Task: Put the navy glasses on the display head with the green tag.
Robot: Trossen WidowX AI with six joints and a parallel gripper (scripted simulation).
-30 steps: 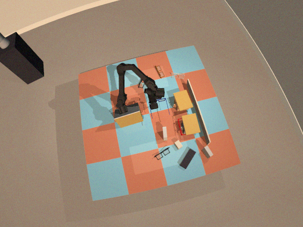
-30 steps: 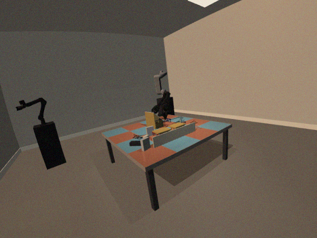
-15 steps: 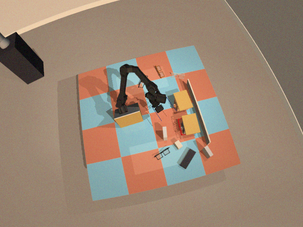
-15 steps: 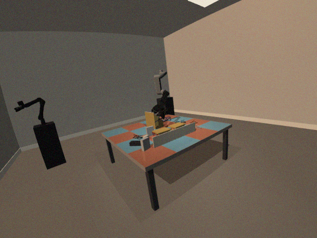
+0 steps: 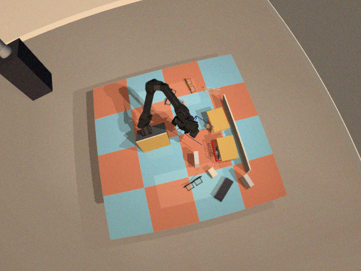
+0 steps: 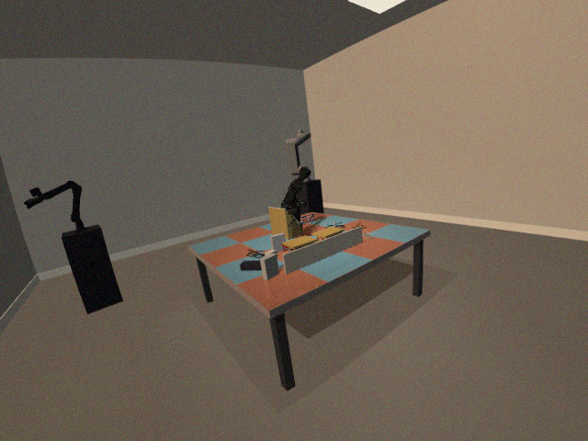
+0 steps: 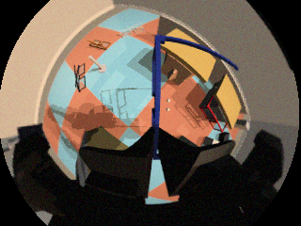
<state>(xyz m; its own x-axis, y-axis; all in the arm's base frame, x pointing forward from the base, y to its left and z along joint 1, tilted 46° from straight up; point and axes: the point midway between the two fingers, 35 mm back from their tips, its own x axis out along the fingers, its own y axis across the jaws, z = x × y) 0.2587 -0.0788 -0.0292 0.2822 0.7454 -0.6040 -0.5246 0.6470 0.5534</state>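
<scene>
The yellow-topped head is 21 cm ahead of my gripper tip, 1 cm to the left of it and 10 cm below it. From my gripper tip the other things lie so: black case: 8 cm ahead, 46 cm to the right, 14 cm below; then display head: 18 cm ahead, 21 cm to the right, 10 cm below; then pale backboard: 33 cm ahead, 12 cm to the right, 10 cm below.
</scene>
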